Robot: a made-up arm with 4 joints.
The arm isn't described. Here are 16 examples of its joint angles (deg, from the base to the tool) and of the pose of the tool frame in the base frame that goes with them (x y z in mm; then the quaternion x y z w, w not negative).
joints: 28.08 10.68 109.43 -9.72
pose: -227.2 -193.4 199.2 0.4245 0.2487 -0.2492 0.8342
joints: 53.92 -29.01 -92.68 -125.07
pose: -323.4 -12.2 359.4 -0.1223 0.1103 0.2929 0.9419
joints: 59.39 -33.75 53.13 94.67
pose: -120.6 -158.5 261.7 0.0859 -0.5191 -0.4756 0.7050
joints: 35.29 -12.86 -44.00 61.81
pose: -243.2 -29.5 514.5 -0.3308 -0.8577 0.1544 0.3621
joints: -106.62 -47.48 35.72 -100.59
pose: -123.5 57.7 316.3 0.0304 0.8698 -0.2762 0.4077
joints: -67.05 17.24 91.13 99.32
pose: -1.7 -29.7 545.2 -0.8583 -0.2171 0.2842 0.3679
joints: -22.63 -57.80 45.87 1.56
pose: -81.3 -21.5 313.4 0.2316 0.1112 0.1253 0.9583
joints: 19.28 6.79 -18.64 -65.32
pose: -163.6 -56.6 406.9 -0.1737 0.2662 0.3465 0.8826
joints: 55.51 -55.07 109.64 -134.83
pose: -203.8 1.1 274.4 -0.5548 -0.3193 -0.5800 0.5039
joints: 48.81 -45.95 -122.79 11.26
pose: -384.2 51.5 438.0 -0.5404 -0.8130 0.0619 0.2076
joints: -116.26 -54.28 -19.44 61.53
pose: -89.0 199.3 217.9 -0.3598 -0.1257 0.7720 0.5087
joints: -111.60 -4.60 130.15 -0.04
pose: -126.5 -20.6 516.4 -0.5836 0.2822 -0.4495 0.6146
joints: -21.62 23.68 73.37 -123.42
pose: -141.7 -109.0 475.1 0.4447 0.6964 -0.2513 0.5040
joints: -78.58 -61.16 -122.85 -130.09
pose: -283.0 125.2 391.2 -0.7006 0.4927 0.3798 0.3495
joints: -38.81 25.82 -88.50 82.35
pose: -328.9 72.4 381.4 -0.0802 0.4169 -0.8902 0.1655
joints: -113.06 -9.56 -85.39 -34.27
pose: -259.1 111.4 281.1 0.4311 -0.4188 -0.7786 0.1802
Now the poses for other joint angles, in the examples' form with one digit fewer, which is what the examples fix.
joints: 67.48 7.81 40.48 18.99
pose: -130 -194 253 0.181 -0.337 -0.105 0.918
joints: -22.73 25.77 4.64 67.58
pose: -54 47 465 -0.562 -0.409 0.571 0.436
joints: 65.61 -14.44 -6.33 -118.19
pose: -241 -100 338 0.423 0.291 0.514 0.687
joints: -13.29 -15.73 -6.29 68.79
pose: -81 30 502 -0.358 -0.630 0.357 0.589
